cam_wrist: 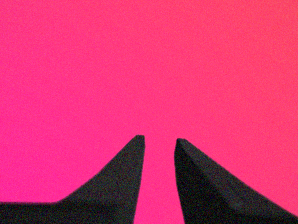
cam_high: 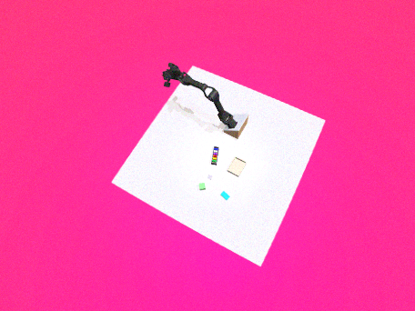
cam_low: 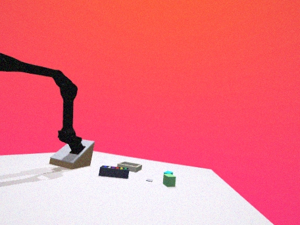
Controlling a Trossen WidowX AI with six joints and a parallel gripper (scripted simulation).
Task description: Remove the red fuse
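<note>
The red fuse is 31 cm ahead of my gripper tip, 64 cm to the left of it and 31 cm below it. Round my gripper tip: purple fuse (29 cm ahead, 64 cm to the left, 31 cm below); then white fuse (27 cm ahead, 63 cm to the left, 31 cm below); then blue fuse (25 cm ahead, 62 cm to the left, 31 cm below).
</note>
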